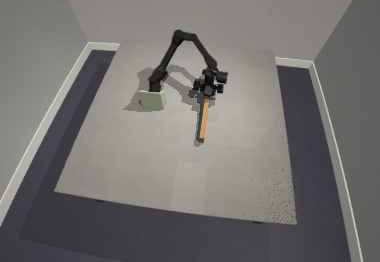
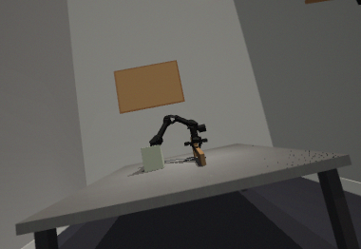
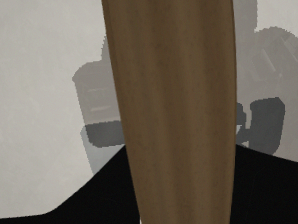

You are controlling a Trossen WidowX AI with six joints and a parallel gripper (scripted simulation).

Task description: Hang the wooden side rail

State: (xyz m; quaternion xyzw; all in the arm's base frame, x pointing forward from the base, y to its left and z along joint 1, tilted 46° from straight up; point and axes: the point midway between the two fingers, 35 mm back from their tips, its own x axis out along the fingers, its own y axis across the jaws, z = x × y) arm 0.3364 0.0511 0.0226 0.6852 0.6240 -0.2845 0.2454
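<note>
Right now the wooden headboard post is 10 mm ahead of my gripper tip, 140 mm to the left of it and 40 mm above it.
</note>
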